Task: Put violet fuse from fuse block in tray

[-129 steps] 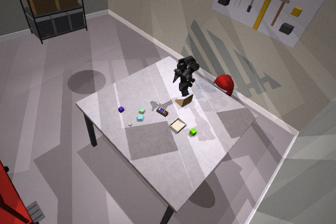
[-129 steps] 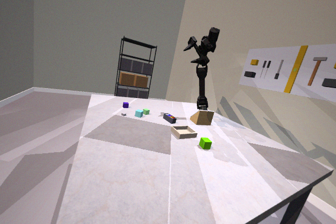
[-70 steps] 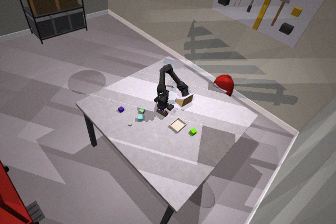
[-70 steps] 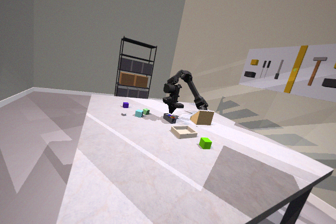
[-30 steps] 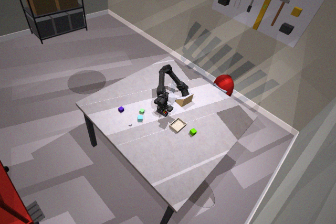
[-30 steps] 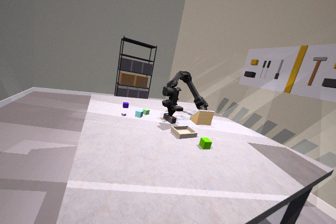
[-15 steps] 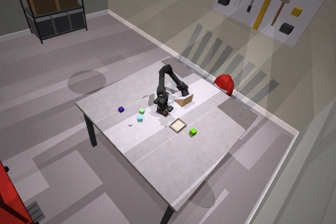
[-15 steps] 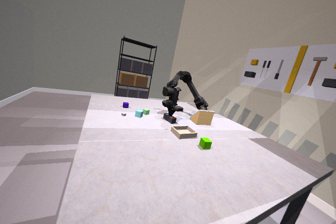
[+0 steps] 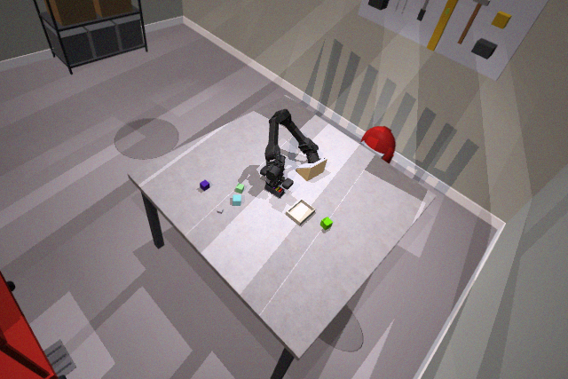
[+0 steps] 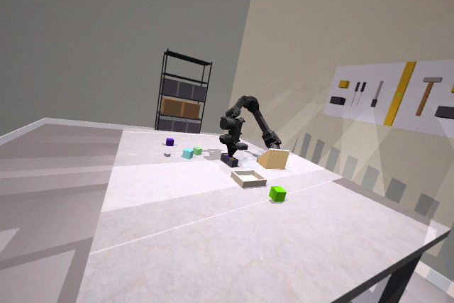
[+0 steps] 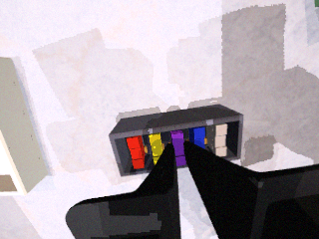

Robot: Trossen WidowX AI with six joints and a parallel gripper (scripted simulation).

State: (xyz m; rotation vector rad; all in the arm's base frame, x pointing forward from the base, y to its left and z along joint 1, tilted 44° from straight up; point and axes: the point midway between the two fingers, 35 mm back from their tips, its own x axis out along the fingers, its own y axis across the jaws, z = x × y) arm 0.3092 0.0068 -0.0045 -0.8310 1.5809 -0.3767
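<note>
Right now my gripper tip is 20 mm to the right of the yellow fuse, 10 mm past it and 10 mm above it. From my gripper tip the other things lie so: red fuse 30 mm to the left, 10 mm below, 10 mm behind; then violet fuse 10 mm below; then blue fuse 20 mm to the right, 10 mm below.
</note>
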